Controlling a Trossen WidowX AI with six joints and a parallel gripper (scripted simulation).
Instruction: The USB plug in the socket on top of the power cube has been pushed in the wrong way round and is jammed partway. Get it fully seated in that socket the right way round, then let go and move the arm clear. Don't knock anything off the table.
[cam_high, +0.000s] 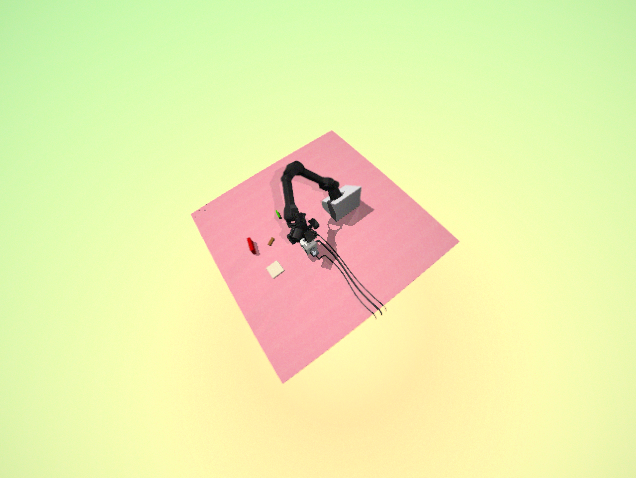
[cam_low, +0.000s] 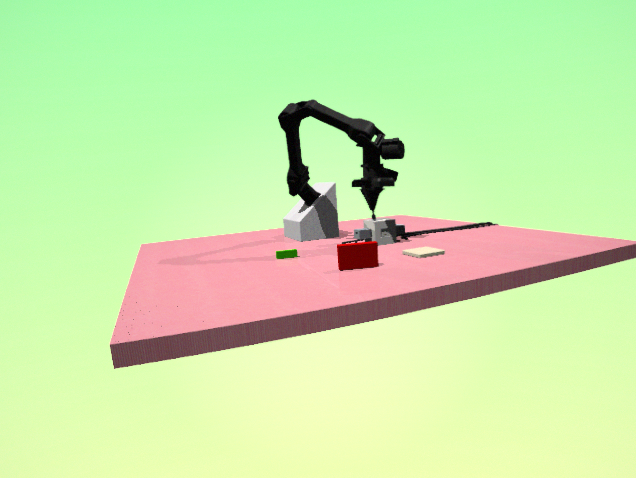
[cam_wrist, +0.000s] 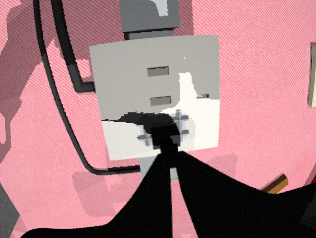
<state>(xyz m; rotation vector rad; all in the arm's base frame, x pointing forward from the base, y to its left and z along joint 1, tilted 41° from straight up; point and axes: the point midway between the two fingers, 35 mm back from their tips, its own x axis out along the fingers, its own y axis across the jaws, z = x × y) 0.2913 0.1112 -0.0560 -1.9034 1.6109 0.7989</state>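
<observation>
My gripper tip is 2 cm above the dark USB plug. From my gripper tip the other things lie so: USB socket (4 cm below); then small brown block (19 cm ahead, 14 cm to the right, 10 cm below); then flat beige tile (25 cm ahead, 4 cm to the left, 10 cm below).
</observation>
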